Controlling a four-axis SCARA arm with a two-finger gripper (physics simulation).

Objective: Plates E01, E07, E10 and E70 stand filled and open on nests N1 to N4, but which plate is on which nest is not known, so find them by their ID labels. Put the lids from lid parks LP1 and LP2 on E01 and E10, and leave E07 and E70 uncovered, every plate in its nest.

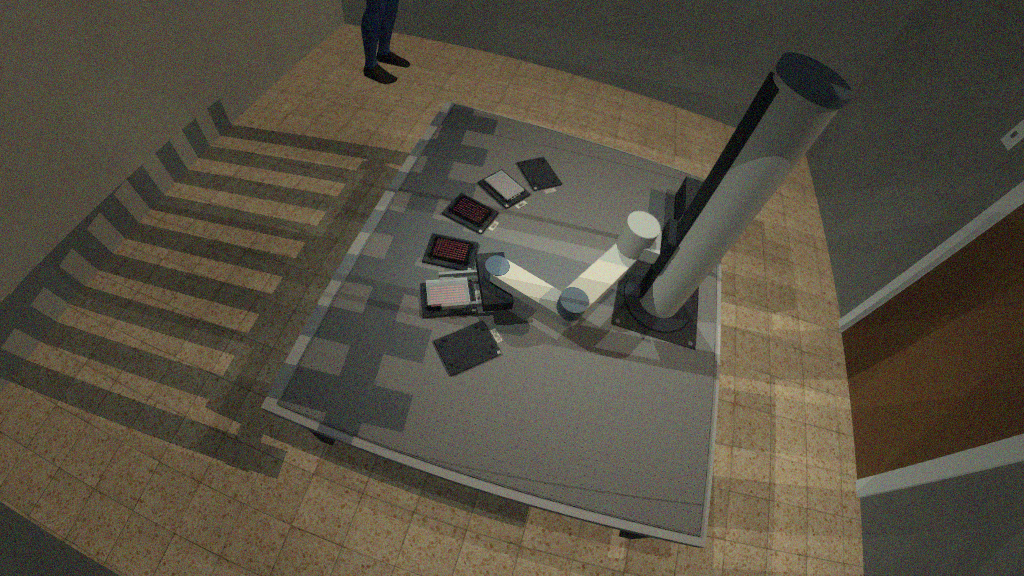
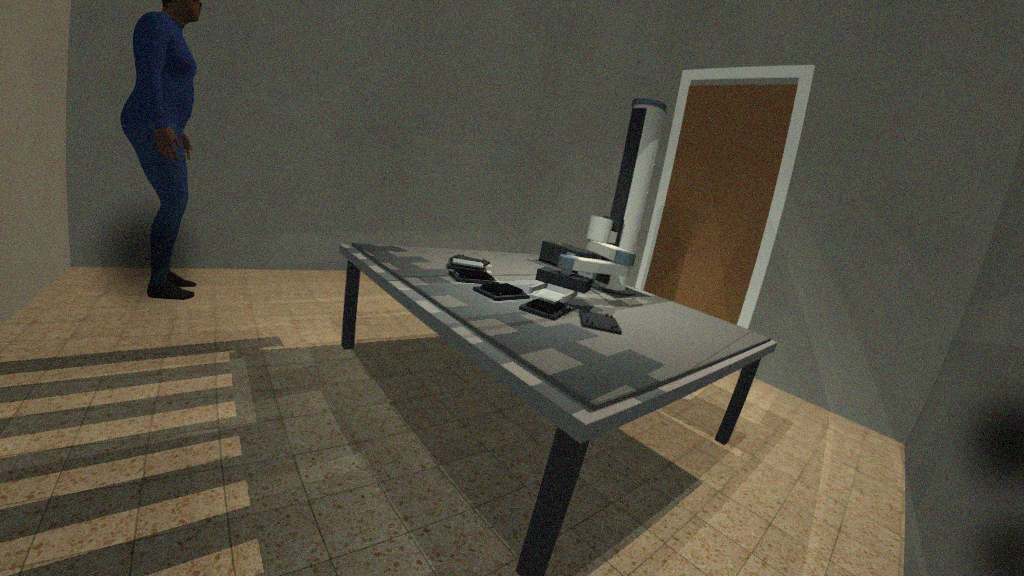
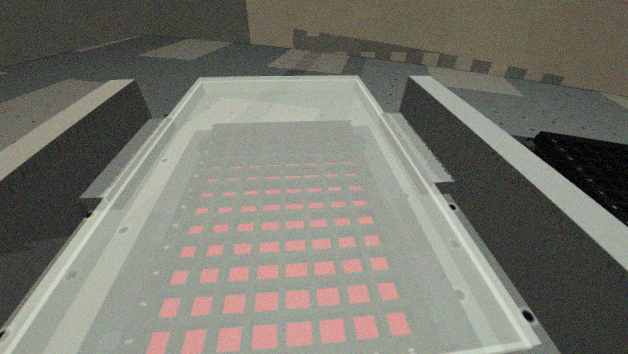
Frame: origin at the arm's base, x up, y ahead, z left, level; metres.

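Seen in the pictures: gripper, fingertip midpoint: [image 1: 440,290] [image 2: 546,294] [image 3: 278,101]; arm's base, origin of the base link: [image 1: 656,301] [image 2: 608,290].
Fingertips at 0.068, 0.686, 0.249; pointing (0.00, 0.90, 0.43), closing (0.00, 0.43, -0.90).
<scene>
Offsets run from my fingertips to a thing's top centre, as dx, dy, dz.
My gripper [image 1: 451,292] [image 2: 551,293] [image 3: 278,101] is shut on a clear lid @(-0.003, -0.021, -0.010) [image 1: 442,283] [image 2: 548,295] [image 3: 270,102], one finger along each long side. The lid is level, a little above a red-welled plate [image 2: 546,306] [image 3: 296,270] on the nest nearest the front lid park. Two open plates with red wells stand beyond it: one @(-0.029, +0.030, -0.180) [image 1: 451,250] [image 2: 502,288] on the neighbouring nest and one @(-0.029, +0.025, -0.368) [image 1: 470,209] [image 2: 472,274] on the nest after that. The farthest plate @(-0.027, -0.050, -0.531) [image 1: 505,185] [image 2: 468,262] looks pale and covered by a lid. The ID labels are too small to read.
A bare dark lid park @(-0.035, -0.132, +0.127) [image 1: 466,348] [image 2: 600,320] lies beside the near nest, and another bare dark lid park @(-0.035, -0.156, -0.670) [image 1: 539,173] lies past the far plate. The arm's column [image 1: 723,193] [image 2: 640,171] stands at the table's rear side. A person [image 1: 379,35] [image 2: 163,128] stands beyond the table.
</scene>
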